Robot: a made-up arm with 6 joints. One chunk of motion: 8 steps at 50 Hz.
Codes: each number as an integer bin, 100 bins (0 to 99) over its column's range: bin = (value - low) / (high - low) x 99, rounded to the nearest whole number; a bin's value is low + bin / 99 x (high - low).
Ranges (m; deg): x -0.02..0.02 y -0.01..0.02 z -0.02..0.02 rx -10..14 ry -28..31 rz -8..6
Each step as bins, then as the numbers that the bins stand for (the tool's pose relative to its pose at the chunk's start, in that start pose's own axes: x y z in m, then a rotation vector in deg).
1 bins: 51 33 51 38 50 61
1 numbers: 0.0006 0.0000 0.0006 -0.79 1.80 0.63
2 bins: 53 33 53 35 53 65
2 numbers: 0.0014 0.0000 0.0014 -1.52 3.59 1.19
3 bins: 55 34 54 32 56 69
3 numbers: 0.0022 0.0003 0.0018 -2.24 5.37 1.76
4 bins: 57 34 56 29 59 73
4 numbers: 0.0030 0.0003 0.0026 -2.97 7.16 2.32
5 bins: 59 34 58 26 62 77
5 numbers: 0.0038 0.0003 0.0034 -3.70 8.95 2.89
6 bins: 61 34 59 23 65 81
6 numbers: 0.0046 0.0003 0.0038 -4.42 10.74 3.45
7 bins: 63 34 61 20 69 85
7 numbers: 0.0055 0.0003 0.0046 -5.15 13.12 4.02
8 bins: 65 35 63 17 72 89
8 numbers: 0.0063 0.0006 0.0055 -5.88 14.91 4.59
